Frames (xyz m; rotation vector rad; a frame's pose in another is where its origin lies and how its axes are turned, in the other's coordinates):
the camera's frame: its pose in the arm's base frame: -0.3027 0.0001 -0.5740 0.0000 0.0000 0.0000
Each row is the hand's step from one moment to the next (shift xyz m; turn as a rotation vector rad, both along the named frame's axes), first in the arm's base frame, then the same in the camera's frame.
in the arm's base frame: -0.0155 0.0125 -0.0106 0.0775 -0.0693 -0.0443
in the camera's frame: -0.0155 0.0125 -0.0106 0.0775 -0.0693 -0.0443
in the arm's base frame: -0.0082 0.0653 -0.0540 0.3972 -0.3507 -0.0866
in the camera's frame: -0.0082 0.0653 -0.0540 0.3972 -0.3507 -0.0866
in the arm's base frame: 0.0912 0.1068 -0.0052 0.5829 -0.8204 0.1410
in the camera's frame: 0.0912 0.1068 -0.0052 0.5829 -0.8204 0.1410
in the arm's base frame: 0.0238 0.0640 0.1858 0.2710 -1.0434 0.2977
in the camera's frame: 0.0238 0.0640 0.1858 0.2710 -1.0434 0.2977
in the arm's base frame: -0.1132 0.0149 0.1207 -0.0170 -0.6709 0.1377
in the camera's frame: -0.1132 0.0149 0.1207 -0.0170 -0.6709 0.1377
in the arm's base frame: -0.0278 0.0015 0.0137 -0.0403 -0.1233 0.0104
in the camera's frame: -0.0278 0.0015 0.0137 -0.0403 -0.1233 0.0104
